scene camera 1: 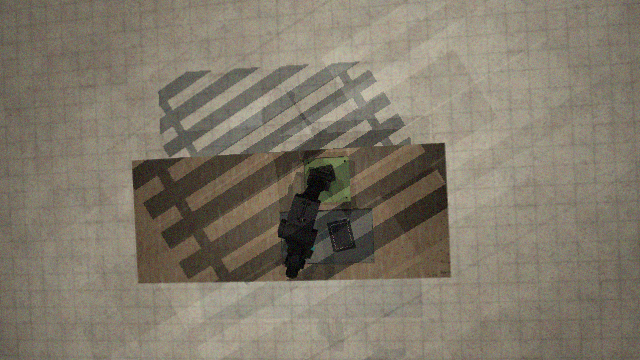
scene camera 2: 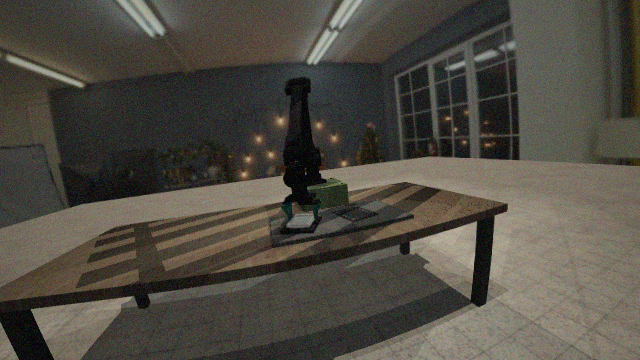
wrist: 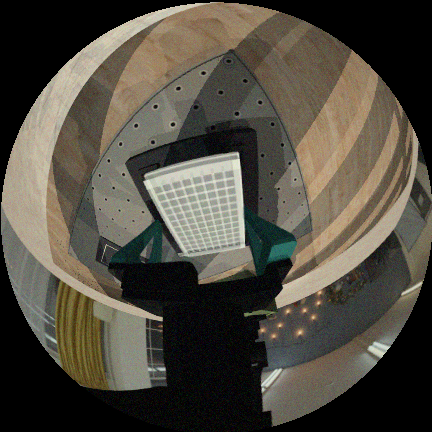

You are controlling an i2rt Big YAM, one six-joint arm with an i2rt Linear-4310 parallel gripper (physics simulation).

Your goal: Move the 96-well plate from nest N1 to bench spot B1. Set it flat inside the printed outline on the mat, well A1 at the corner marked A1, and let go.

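Frame: origin at the arm's base, x right, y back, z down, level; millimetres.
Seen in the pictures: gripper, fingertip midpoint: (scene camera 2: 303, 221) (wrist: 199, 216); arm's base, link origin: (scene camera 1: 322, 175) (scene camera 2: 313, 183).
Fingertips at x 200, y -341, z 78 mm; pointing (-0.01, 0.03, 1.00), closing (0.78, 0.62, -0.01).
Offsets run from my fingertips to a thing's top centre. "spot": to the spot under its first point. Level surfaces: height alone.
The white 96-well plate {dx +5, dy +2, dz -10 mm} (scene camera 2: 300, 221) (wrist: 199, 205) lies flat in the black nest {dx +6, dy +3, dz -1 mm} (scene camera 2: 289, 231) (wrist: 189, 146) at the near left end of the grey mat {dz +16 mm} (scene camera 2: 378, 220) (wrist: 120, 193) (scene camera 1: 361, 222). My gripper (scene camera 2: 301, 211) (wrist: 199, 216) is open. It hangs low over the plate with one teal finger on each long side of it. In the top view the arm (scene camera 1: 298, 228) hides the plate and nest. The printed outline {spot: dx -221, dy -12, dz +15 mm} (scene camera 1: 341, 235) (scene camera 2: 355, 213) (wrist: 105, 252) is a dark rectangle on the mat, to the right of the nest, with nothing in it.
The arm stands on a green block (scene camera 1: 339, 170) (scene camera 2: 333, 191) behind the mat. The mat lies on a wooden table {dz +29 mm} (scene camera 1: 196, 216) (scene camera 2: 196, 251) striped with shadows; its front edge is near the nest.
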